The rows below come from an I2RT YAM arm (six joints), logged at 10 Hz.
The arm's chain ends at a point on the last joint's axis. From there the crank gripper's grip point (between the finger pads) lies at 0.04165 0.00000 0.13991 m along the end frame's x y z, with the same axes.
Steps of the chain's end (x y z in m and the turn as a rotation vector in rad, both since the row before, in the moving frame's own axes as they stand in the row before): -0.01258, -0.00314, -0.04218, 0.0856, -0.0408, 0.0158; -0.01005, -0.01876, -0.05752, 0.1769, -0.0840, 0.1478; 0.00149, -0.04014, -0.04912, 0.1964, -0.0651, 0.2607; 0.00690, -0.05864, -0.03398, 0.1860, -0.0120, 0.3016; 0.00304, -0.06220, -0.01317, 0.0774, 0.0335, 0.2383; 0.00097, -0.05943, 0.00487, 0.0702, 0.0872, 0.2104
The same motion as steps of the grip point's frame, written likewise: -0.01822, -0.01456, -0.04108, 0.0856, -0.0408, 0.0158; -0.02046, -0.03834, -0.05618, 0.1769, -0.0840, 0.1478; -0.00539, -0.05790, -0.04837, 0.1964, -0.0651, 0.2607; 0.00726, -0.07212, -0.03474, 0.1860, -0.0120, 0.3016; 0.00776, -0.06249, -0.01466, 0.0774, 0.0335, 0.2383; 0.01301, -0.05907, 0.00071, 0.0702, 0.0872, 0.2104
